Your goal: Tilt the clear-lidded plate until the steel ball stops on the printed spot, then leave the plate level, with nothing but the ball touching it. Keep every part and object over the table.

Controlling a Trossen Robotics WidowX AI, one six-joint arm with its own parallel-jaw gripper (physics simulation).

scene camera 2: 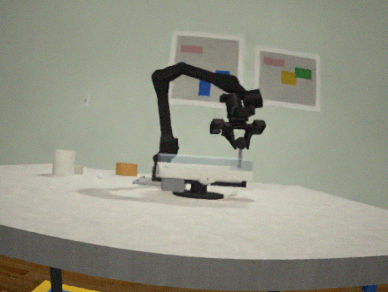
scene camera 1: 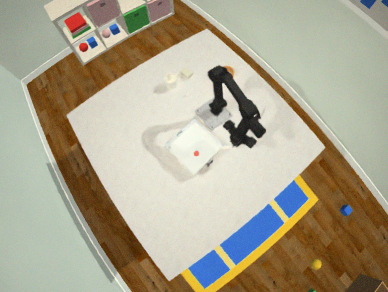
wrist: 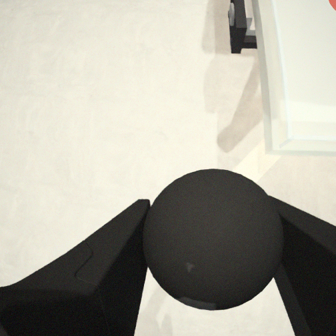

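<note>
The white plate [scene camera 1: 190, 137] [scene camera 2: 200, 173] [wrist: 317, 75] sits on a black round stand [scene camera 2: 197, 195] under its clear lid [scene camera 2: 200, 160]. It looks near level; a slight tilt is hard to tell. The red printed spot [scene camera 1: 196, 153] [wrist: 333, 3] is toward the plate's front side in the first scene view. I cannot make out the steel ball in any view. My gripper [scene camera 1: 237, 142] [scene camera 2: 241, 142] [wrist: 204, 208] is shut on a black round knob, which tops a thin upright rod [scene camera 2: 240, 158] beside the plate's right end. The fingers press on the knob's two sides.
The arm's grey base plate [scene camera 1: 223, 121] is bolted behind the plate. A white cup [scene camera 1: 171, 80] [scene camera 2: 64, 162], a pale block [scene camera 1: 186, 73] [scene camera 2: 78, 170] and an orange object [scene camera 1: 229, 71] [scene camera 2: 126, 169] stand farther back. A black bracket [scene camera 1: 209, 163] [wrist: 239, 30] juts beside the plate.
</note>
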